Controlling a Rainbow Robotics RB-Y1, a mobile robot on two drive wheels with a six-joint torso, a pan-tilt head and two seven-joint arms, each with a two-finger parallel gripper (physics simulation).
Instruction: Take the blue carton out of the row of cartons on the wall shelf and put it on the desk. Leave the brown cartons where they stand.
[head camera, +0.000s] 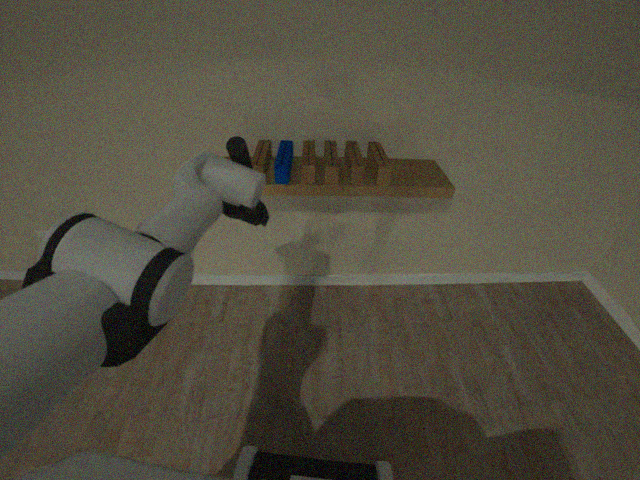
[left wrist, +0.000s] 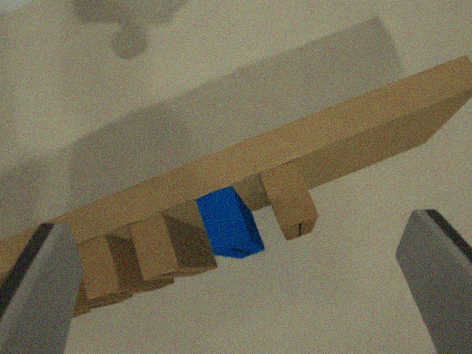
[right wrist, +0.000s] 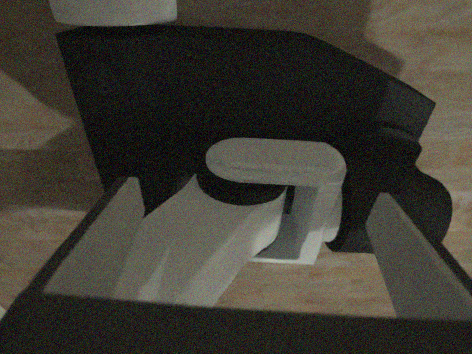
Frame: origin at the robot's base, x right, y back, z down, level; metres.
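Where they show: left gripper, between the fingertips: (left wrist: 245, 241); right gripper, between the fingertips: (right wrist: 256, 201).
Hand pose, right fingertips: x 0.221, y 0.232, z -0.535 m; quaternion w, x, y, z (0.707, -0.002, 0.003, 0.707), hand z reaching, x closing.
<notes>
After its pixels a point has its place.
The blue carton (head camera: 283, 162) {x -0.216, y -0.845, z -0.978 m} (left wrist: 227, 222) {x -0.225, y -0.820, z -0.943 m} stands in the row on the wall shelf (head camera: 421, 176) {x 0.347, y -0.970, z -0.898 m} (left wrist: 350, 117) {x -0.426, y -0.791, z -0.873 m}, second from the left in the head view. A brown carton (head camera: 262, 157) {x -0.307, y -0.880, z -0.978 m} (left wrist: 291, 200) {x -0.313, y -0.809, z -0.947 m} stands on one side of it, and another brown carton (head camera: 308, 167) {x -0.118, y -0.832, z -0.970 m} on the other, with gaps between. My left gripper (left wrist: 245, 241) {x -0.235, y -0.454, z -1.012 m} is open and empty. Its fingers frame the blue carton from a distance in the left wrist view; in the head view its wrist hides part of it and covers the shelf's left end. My right gripper (right wrist: 256, 201) {x 0.221, y 0.232, z -0.535 m} is open and empty. The desk does not show.
More brown cartons (head camera: 331, 167) (left wrist: 154, 247) continue the row. The shelf juts from a beige wall (head camera: 491, 129) {x 0.674, y -1.182, z -1.061 m} above a wooden floor (head camera: 413, 335) {x 0.501, y -0.761, z -0.001 m}. In the right wrist view, the robot's dark base (right wrist: 225, 90) {x 0.146, y 0.192, z -0.169 m} and a pale body part (right wrist: 275, 157) {x 0.098, y 0.273, z -0.299 m} lie beyond the fingers.
</notes>
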